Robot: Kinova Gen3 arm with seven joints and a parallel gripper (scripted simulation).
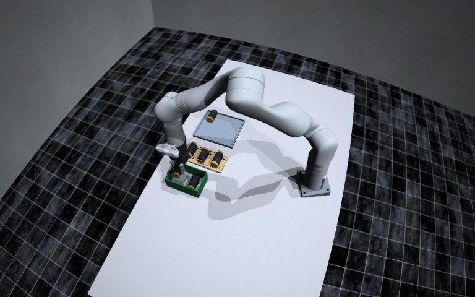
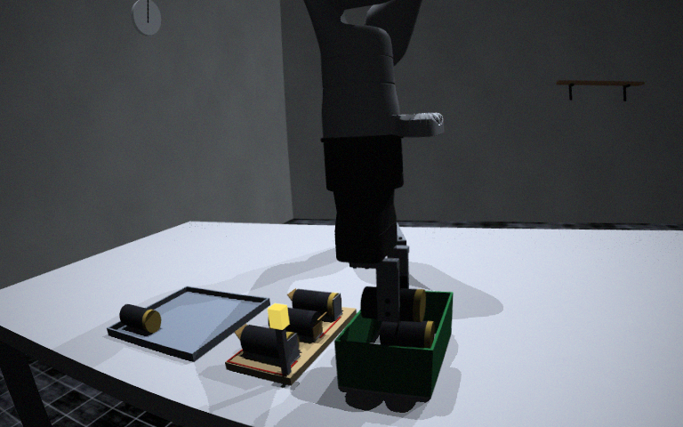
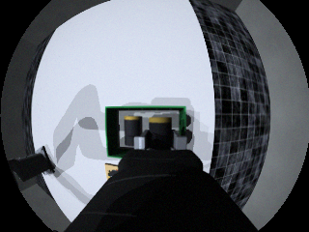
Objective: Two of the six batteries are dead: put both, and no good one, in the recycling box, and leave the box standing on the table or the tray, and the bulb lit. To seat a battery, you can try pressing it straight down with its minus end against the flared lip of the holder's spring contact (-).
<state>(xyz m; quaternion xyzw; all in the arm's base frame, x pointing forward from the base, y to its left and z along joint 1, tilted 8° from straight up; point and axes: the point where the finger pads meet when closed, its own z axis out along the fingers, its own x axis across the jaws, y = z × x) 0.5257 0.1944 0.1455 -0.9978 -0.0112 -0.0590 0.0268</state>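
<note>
My hand is 80 mm above the green recycling box and 30 mm past it. Also, from my hand: grey tray 330 mm to the right, 90 mm below, 30 mm behind.
</note>
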